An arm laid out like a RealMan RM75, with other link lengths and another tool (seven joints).
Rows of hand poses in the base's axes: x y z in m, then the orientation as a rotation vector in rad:
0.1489, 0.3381, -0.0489, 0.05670, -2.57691, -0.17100
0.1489, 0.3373, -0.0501, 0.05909, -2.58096, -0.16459
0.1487, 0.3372, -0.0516, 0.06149, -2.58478, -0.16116
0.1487, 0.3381, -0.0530, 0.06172, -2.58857, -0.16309
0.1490, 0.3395, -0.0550, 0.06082, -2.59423, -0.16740
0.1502, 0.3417, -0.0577, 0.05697, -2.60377, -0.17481
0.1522, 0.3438, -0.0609, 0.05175, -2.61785, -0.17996
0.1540, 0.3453, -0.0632, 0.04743, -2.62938, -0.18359
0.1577, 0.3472, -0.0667, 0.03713, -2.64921, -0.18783
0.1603, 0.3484, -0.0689, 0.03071, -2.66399, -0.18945
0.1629, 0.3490, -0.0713, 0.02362, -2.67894, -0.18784
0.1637, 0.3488, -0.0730, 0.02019, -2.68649, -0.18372
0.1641, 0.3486, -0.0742, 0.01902, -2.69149, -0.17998
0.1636, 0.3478, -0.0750, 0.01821, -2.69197, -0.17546
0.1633, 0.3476, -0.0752, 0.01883, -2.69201, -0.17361
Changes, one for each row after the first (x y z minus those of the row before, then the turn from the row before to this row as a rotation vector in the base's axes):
0.0000, -0.0008, -0.0012, -0.00421, -0.00396, 0.00276
-0.0002, -0.0001, -0.0015, -0.00206, -0.00384, 0.00216
0.0000, 0.0009, -0.0014, 0.00133, -0.00385, -0.00048
0.0003, 0.0014, -0.0020, 0.00275, -0.00573, -0.00190
0.0012, 0.0022, -0.0027, 0.00425, -0.00952, -0.00487
0.0020, 0.0021, -0.0032, 0.00222, -0.01389, -0.00569
0.0018, 0.0015, -0.0023, 0.00139, -0.01136, -0.00455
0.0037, 0.0019, -0.0035, 0.00043, -0.01929, -0.00943
0.0026, 0.0012, -0.0022, -0.00055, -0.01441, -0.00582
0.0026, 0.0006, -0.0024, -0.00294, -0.01439, -0.00571
0.0008, -0.0002, -0.0017, -0.00378, -0.00711, -0.00221
0.0004, -0.0002, -0.0012, -0.00303, -0.00473, -0.00052
-0.0005, -0.0008, -0.0008, -0.00333, -0.00021, 0.00014
-0.0003, -0.0002, -0.0002, -0.00121, 0.00002, 0.00073

